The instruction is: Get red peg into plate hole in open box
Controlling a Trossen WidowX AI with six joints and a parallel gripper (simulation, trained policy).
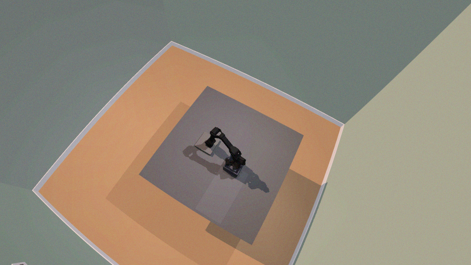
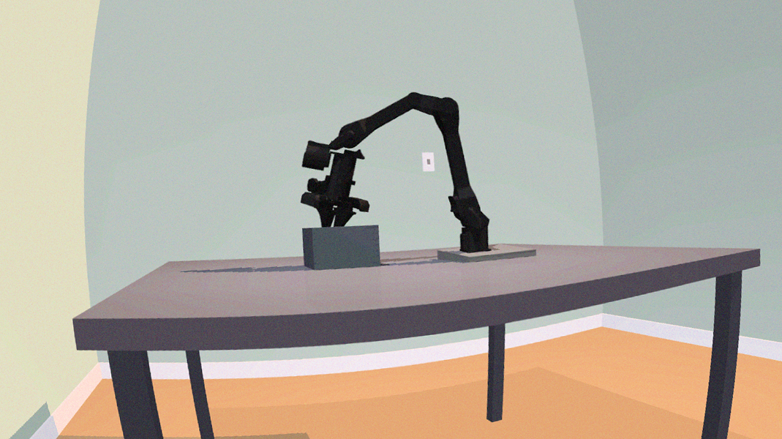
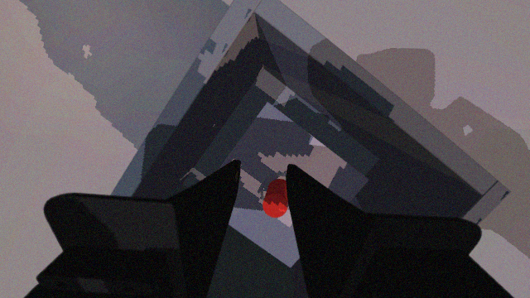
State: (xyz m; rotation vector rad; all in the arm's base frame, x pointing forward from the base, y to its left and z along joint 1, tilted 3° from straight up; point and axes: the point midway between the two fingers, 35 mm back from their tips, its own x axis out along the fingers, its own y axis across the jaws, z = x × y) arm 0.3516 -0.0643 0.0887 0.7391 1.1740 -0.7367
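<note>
My gripper tip is now 2 cm past the red peg, 1 cm to the right of it and 3 cm above it. Also, from my gripper tip: dark box: 2 cm behind, 1 cm to the left, 5 cm below.
</note>
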